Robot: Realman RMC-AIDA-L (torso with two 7-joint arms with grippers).
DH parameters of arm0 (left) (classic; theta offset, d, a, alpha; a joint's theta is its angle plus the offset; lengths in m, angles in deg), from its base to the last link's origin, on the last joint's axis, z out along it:
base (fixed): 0 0 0 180
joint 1: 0 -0.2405 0 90
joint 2: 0 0 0 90
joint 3: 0 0.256 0 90
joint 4: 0 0 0 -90
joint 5: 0 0.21 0 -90
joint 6: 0 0 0 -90
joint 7: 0 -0.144 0 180
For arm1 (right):
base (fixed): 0 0 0 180
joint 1: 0 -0.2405 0 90
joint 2: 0 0 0 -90
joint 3: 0 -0.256 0 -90
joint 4: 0 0 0 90
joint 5: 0 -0.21 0 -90
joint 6: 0 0 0 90
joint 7: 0 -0.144 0 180
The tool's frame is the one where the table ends.
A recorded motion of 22 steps. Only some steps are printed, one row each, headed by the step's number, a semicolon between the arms.
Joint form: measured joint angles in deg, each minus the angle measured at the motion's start. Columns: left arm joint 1, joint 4, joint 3, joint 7, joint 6, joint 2, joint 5; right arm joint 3, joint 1, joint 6, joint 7, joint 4, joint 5, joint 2.
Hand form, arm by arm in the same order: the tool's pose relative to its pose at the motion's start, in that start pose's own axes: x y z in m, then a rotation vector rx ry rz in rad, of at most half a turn. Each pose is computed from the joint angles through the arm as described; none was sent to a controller.
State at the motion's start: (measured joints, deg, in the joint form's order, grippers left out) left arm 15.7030 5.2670 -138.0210 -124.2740 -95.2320 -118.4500 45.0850; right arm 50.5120 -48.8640 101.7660 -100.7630 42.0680 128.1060 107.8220
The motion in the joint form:
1: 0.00 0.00 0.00 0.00 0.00 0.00 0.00; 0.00 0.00 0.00 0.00 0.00 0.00 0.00
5: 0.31 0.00 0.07 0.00 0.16 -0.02 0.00; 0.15 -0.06 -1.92 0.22 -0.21 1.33 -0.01
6: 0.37 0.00 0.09 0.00 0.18 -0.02 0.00; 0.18 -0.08 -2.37 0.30 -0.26 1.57 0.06
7: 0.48 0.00 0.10 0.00 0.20 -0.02 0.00; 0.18 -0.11 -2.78 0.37 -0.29 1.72 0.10
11: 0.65 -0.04 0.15 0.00 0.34 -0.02 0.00; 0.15 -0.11 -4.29 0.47 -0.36 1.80 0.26
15: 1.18 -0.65 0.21 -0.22 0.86 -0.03 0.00; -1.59 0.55 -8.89 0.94 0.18 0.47 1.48
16: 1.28 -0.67 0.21 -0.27 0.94 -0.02 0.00; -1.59 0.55 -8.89 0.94 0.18 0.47 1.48
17: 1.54 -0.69 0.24 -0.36 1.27 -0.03 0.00; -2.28 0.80 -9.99 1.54 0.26 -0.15 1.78
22: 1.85 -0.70 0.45 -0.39 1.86 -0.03 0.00; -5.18 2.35 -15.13 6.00 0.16 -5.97 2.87
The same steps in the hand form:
1: 0.0000 0.0000 0.0000 0.0000 0.0000 0.0000; 0.0000 0.0000 0.0000 0.0000 0.0000 0.0000
5: -0.0006 0.0005 0.0022 -0.0037 -0.0015 -0.0011; 0.0026 -0.0052 0.0006 0.0340 0.0185 0.0016
6: -0.0007 0.0006 0.0027 -0.0046 -0.0018 -0.0013; 0.0029 -0.0062 0.0012 0.0405 0.0212 0.0010
7: -0.0008 0.0008 0.0035 -0.0063 -0.0018 -0.0015; 0.0029 -0.0071 0.0016 0.0470 0.0222 0.0001
11: -0.0013 0.0010 0.0046 -0.0073 -0.0036 -0.0025; 0.0025 -0.0104 0.0027 0.0700 0.0174 -0.0006
15: -0.0043 0.0012 0.0068 -0.0030 -0.0117 -0.0074; -0.0012 -0.0190 0.0056 0.1434 -0.0531 0.0030
16: -0.0044 0.0012 0.0075 -0.0033 -0.0124 -0.0068; -0.0012 -0.0190 0.0056 0.1434 -0.0531 0.0030
17: -0.0052 0.0012 0.0093 -0.0031 -0.0154 -0.0061; -0.0021 -0.0211 0.0056 0.1620 -0.0783 -0.0006
22: -0.0067 0.0010 0.0115 -0.0021 -0.0233 -0.0066; -0.0073 -0.0297 0.0022 0.2502 -0.2309 -0.0334

